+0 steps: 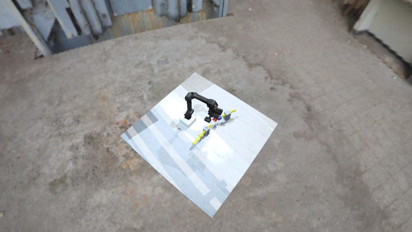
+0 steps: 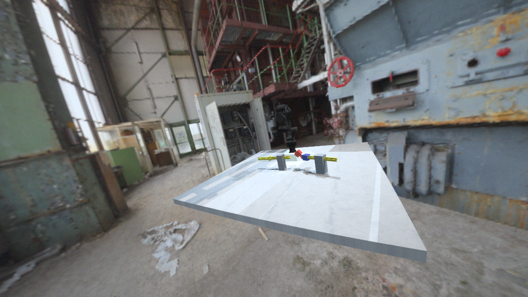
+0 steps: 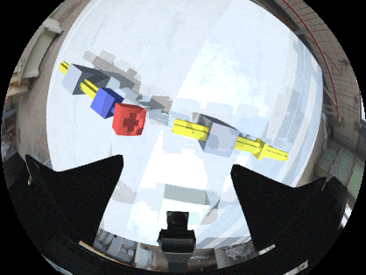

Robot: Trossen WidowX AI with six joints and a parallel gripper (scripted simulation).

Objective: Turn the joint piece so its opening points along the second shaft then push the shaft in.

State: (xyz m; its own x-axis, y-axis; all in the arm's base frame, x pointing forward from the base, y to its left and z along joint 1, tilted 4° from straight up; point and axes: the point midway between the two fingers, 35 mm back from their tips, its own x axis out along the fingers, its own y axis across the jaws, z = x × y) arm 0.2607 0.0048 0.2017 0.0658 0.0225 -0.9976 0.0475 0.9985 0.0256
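Right now the red joint piece is 10 cm below my gripper tip, 8 cm to the left of it and 2 cm ahead of it.
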